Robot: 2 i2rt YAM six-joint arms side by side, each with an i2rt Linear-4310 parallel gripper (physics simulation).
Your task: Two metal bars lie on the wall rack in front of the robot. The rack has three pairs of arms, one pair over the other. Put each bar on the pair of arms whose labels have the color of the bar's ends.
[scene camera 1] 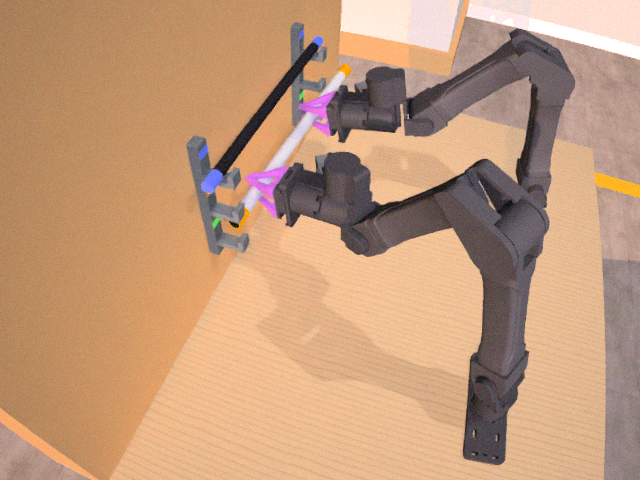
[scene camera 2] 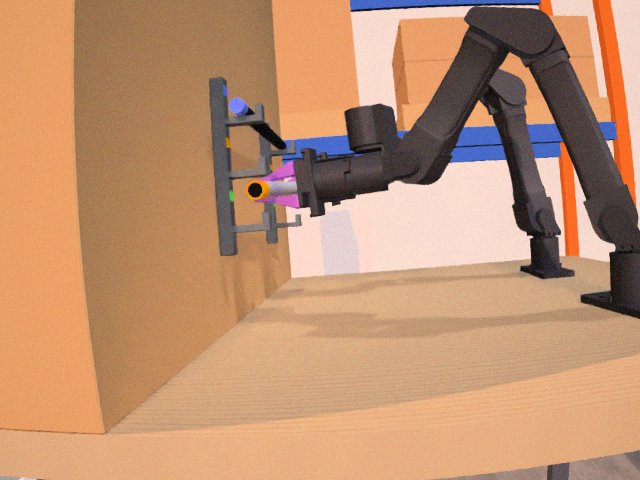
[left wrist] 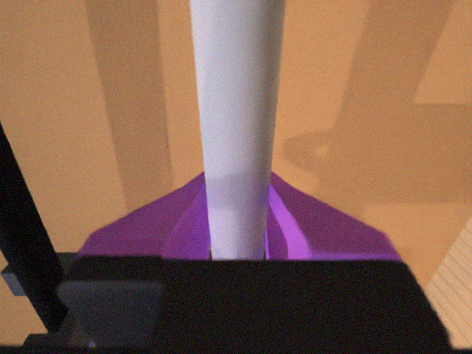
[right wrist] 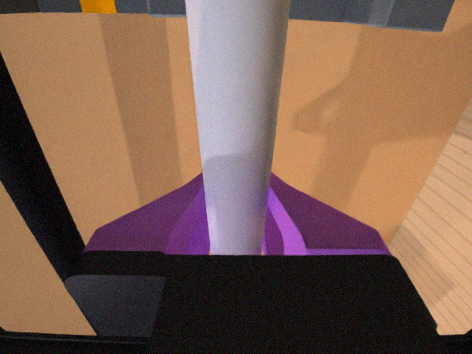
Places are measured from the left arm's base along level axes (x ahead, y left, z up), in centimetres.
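Pixels of known places: left gripper, fingertip midpoint: [scene camera 1: 248, 182] [left wrist: 237, 177]; right gripper, fingertip midpoint: [scene camera 1: 300, 111] [right wrist: 236, 177]; left arm's base at its link origin: [scene camera 1: 486, 407] [scene camera 2: 633, 307]; right arm's base at its link origin: [scene camera 2: 545, 273].
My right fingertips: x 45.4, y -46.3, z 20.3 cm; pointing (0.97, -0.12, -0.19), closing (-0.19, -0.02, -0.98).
Ahead of a thing's pixels: the offset from my right fingertips to its top centre. "pt": to the spot under its first point. Level surfaces: height alone.
The white bar with orange ends @[dx -1.6, dy +7.5, dz +2.8 cm] [scene camera 1: 289, 144] [scene camera 2: 281, 188] [left wrist: 237, 100] [right wrist: 237, 90] is held in front of the wall rack [scene camera 1: 197, 162] [scene camera 2: 226, 227] [right wrist: 325, 11]. In scene camera 2 its near end shows below the middle arm and above the lowest one. My left gripper [scene camera 1: 264, 187] [scene camera 2: 281, 187] [left wrist: 237, 177] is shut on this bar near that end. My right gripper [scene camera 1: 315, 113] [right wrist: 236, 177] is shut on it farther back. The black bar with blue ends @[dx +1.9, dy +11.7, dz +11.3 cm] [scene camera 1: 263, 108] [scene camera 2: 266, 131] [left wrist: 25, 225] [right wrist: 35, 185] lies on the top pair, labelled blue.
The orange label [scene camera 2: 227, 142] [right wrist: 98, 5] marks the middle pair and the green label @[pt dx +6.2, dy +32.3, dz -1.9 cm] [scene camera 1: 216, 222] [scene camera 2: 231, 195] the lowest. The middle and lowest arms hold no bar. The rack stands on a brown wall [scene camera 1: 129, 155] [scene camera 2: 155, 206] above the wooden table @[dz -20.3 cm] [scene camera 1: 310, 423] [scene camera 2: 361, 382].
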